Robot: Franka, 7 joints.
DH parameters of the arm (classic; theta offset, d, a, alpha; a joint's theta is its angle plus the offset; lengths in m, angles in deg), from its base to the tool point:
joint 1: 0 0.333 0 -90
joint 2: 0 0 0 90
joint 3: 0 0.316 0.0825 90
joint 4: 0 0 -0.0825 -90
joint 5: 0 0.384 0 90
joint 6: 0 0 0.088 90
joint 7: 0 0.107 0 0
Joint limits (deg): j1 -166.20..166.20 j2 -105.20..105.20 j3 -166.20..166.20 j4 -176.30..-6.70 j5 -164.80..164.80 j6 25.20..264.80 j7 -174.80..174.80
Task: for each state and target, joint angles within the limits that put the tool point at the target. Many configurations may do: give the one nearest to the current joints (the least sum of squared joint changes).
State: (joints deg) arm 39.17 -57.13 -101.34 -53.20 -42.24 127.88 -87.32
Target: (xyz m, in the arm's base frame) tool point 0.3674 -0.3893 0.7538
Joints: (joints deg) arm 49.25 -44.22 -60.87 -90.51 -34.70 112.28 -87.32
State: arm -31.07 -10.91 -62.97 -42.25 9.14 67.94 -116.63
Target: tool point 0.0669 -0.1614 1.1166
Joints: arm -19.27 -4.06 -46.13 -13.95 18.69 91.81 -116.63
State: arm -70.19 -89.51 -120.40 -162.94 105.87 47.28 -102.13
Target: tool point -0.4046 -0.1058 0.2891
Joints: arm -67.38 -88.97 -114.36 -148.33 110.38 50.91 -102.13
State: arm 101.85 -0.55 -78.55 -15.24 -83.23 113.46 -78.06
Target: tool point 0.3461 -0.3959 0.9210
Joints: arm 100.79 -29.61 -87.21 -29.67 -75.79 80.20 -78.06
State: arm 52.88 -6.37 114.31 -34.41 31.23 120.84 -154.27
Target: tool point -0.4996 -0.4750 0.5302
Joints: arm 74.01 -28.85 135.82 -73.22 29.91 98.98 -154.27
